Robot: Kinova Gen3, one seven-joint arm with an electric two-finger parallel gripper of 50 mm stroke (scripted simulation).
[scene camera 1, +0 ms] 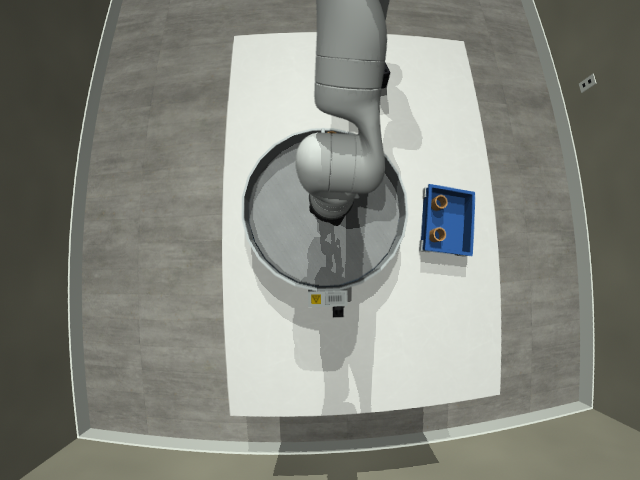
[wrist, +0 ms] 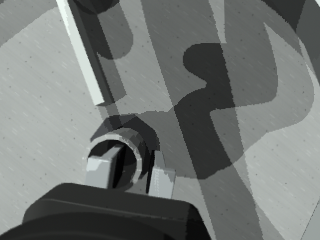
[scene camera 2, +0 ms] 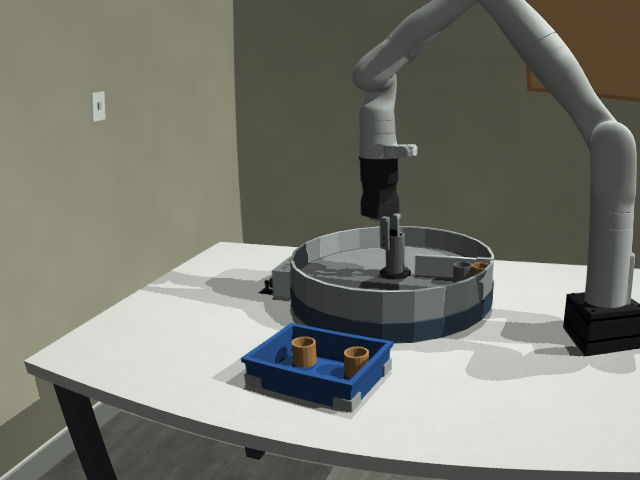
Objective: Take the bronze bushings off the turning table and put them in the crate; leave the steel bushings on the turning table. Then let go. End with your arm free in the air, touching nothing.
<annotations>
same spot on round turning table: (scene camera 2: 357, 268) = (scene camera 1: 319, 241)
same spot on blue crate: (scene camera 2: 308, 383) = (scene camera 1: 468, 216)
</annotations>
